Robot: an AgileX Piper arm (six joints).
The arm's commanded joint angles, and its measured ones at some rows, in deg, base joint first. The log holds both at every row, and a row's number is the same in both.
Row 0, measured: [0.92 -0.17 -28.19 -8.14 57.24 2.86]
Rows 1 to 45, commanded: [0.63 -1.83 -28.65 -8.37 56.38 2.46]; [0.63 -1.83 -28.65 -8.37 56.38 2.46]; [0.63 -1.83 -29.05 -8.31 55.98 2.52]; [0.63 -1.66 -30.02 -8.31 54.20 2.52]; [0.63 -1.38 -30.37 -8.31 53.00 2.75]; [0.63 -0.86 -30.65 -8.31 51.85 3.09]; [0.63 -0.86 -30.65 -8.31 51.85 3.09]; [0.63 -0.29 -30.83 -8.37 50.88 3.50]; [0.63 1.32 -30.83 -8.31 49.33 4.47]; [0.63 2.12 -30.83 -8.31 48.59 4.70]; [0.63 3.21 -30.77 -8.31 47.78 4.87]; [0.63 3.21 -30.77 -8.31 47.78 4.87]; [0.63 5.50 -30.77 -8.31 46.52 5.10]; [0.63 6.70 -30.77 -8.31 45.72 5.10]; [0.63 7.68 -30.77 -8.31 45.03 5.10]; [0.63 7.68 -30.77 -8.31 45.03 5.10]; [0.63 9.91 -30.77 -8.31 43.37 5.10]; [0.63 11.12 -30.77 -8.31 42.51 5.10]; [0.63 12.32 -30.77 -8.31 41.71 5.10]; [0.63 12.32 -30.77 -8.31 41.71 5.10]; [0.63 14.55 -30.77 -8.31 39.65 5.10]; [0.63 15.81 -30.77 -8.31 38.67 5.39]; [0.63 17.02 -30.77 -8.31 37.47 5.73]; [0.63 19.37 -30.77 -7.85 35.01 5.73]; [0.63 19.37 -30.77 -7.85 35.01 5.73]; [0.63 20.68 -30.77 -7.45 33.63 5.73]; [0.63 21.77 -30.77 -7.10 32.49 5.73]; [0.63 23.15 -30.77 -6.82 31.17 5.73]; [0.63 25.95 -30.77 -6.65 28.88 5.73]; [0.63 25.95 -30.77 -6.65 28.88 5.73]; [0.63 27.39 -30.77 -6.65 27.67 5.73]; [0.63 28.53 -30.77 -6.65 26.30 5.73]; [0.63 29.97 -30.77 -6.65 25.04 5.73]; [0.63 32.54 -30.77 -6.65 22.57 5.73]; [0.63 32.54 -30.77 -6.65 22.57 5.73]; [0.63 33.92 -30.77 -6.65 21.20 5.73]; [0.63 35.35 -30.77 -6.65 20.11 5.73]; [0.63 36.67 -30.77 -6.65 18.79 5.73]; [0.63 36.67 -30.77 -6.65 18.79 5.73]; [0.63 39.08 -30.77 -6.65 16.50 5.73]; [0.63 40.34 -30.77 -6.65 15.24 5.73]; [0.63 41.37 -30.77 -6.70 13.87 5.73]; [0.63 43.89 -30.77 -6.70 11.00 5.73]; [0.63 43.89 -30.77 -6.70 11.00 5.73]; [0.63 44.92 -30.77 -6.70 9.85 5.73]
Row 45, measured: [0.92 42.40 -30.42 -6.65 14.27 5.16]
